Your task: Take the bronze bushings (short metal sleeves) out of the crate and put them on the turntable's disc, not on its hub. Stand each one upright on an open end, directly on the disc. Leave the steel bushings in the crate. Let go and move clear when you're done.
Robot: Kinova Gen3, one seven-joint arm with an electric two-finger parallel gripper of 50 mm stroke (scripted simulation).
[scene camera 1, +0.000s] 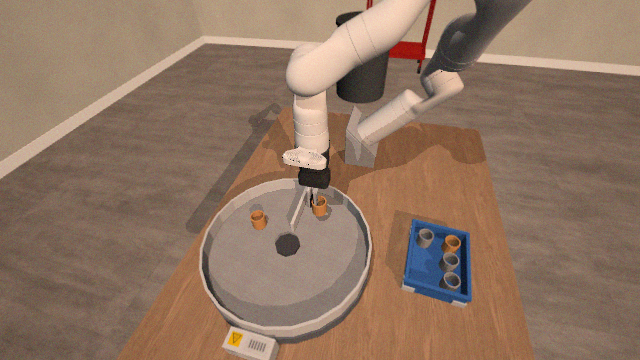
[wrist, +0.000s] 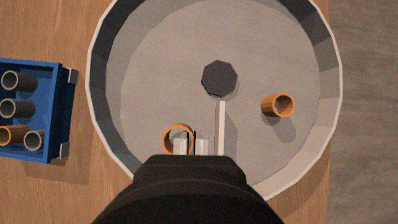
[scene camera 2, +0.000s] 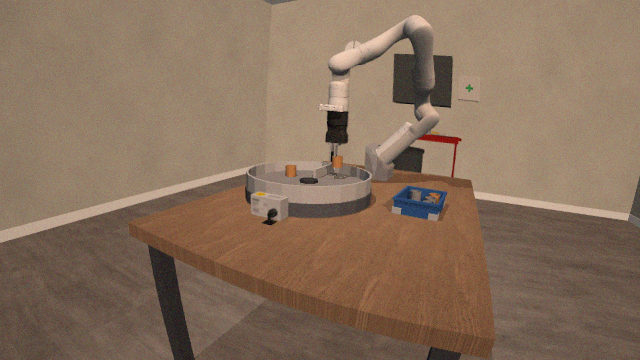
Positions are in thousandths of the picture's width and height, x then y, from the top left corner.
Labels:
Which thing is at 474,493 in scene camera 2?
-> A turntable disc.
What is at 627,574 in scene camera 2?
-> A blue crate.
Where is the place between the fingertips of my gripper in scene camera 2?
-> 521,449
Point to a turntable disc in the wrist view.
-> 408,315

